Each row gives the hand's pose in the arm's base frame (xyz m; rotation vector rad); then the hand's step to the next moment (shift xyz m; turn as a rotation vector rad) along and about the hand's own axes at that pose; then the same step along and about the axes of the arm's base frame.
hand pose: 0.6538 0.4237 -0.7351 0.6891 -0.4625 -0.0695
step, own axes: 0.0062 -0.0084 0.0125 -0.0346 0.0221 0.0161
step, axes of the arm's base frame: 0.0009 -0.0153 0.0056 -0.0400 0.0148 0.0113
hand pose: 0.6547 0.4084 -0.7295 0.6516 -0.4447 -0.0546
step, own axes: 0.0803 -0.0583 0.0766 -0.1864 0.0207 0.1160
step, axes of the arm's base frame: 0.0459 -0.1054 0.0499 -0.2188 -0.0153 0.0227
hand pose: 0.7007 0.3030 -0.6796 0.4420 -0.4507 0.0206
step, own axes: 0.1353 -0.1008 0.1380 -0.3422 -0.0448 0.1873
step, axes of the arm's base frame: 0.0761 -0.1593 0.1278 -0.3814 -0.0924 -0.0128
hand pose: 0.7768 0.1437 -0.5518 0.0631 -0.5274 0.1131
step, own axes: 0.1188 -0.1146 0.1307 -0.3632 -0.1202 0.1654
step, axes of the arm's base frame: 0.0510 -0.1145 0.1692 -0.3792 -0.1672 -0.0446
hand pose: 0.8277 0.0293 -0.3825 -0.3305 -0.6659 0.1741
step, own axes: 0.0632 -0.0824 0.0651 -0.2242 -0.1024 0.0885
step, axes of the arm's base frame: 0.0123 -0.0444 0.1136 -0.2240 -0.1328 -0.0276
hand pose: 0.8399 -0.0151 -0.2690 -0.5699 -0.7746 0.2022
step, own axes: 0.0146 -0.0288 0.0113 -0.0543 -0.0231 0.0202
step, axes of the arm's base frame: 0.0013 -0.0138 0.0313 -0.0533 -0.0313 -0.0083
